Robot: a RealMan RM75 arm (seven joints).
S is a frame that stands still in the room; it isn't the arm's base.
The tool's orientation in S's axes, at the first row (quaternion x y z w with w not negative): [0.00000 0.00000 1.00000 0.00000]
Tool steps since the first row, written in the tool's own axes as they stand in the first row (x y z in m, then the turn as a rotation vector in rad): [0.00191 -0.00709 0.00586 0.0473 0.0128 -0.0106]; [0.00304 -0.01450 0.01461 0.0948 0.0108 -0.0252]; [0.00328 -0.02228 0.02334 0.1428 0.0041 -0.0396]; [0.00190 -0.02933 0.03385 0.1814 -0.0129 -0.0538]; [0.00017 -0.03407 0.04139 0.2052 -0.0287 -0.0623]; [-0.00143 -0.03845 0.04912 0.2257 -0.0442 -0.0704]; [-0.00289 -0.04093 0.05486 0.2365 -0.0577 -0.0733]
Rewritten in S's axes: [-0.00191 0.00709 0.00586 -0.0473 -0.0128 -0.0106]; [-0.00304 0.01450 0.01461 -0.0948 -0.0108 -0.0252]; [-0.00328 0.02228 0.02334 -0.1428 -0.0041 -0.0396]; [-0.00190 0.02933 0.03385 -0.1814 0.0129 -0.0538]; [-0.00017 0.03407 0.04139 -0.2052 0.0287 -0.0623]; [0.00143 0.03845 0.04912 -0.2257 0.0442 -0.0704]; [0.00289 0.04093 0.05486 -0.2365 0.0577 -0.0733]
